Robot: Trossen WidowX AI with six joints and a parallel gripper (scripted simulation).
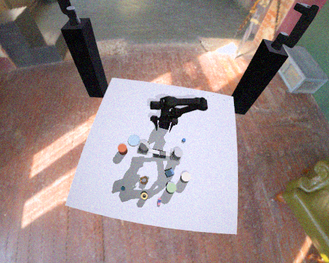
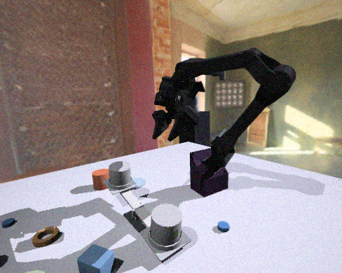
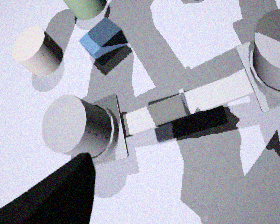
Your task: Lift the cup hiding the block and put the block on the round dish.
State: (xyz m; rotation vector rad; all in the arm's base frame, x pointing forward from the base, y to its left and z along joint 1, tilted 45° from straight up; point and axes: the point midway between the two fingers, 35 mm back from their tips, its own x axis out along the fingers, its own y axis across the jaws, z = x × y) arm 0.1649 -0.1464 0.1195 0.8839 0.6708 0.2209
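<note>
My gripper tip is 190 mm above the teal block, 130 mm to the right of it and 90 mm short of it. Also, from my gripper tip: pale blue round dish 230 mm to the right, 230 mm below, 10 mm behind; small balance 190 mm below, 90 mm ahead, 10 mm to the right; orange cylinder 290 mm to the right, 190 mm below, 90 mm ahead.
</note>
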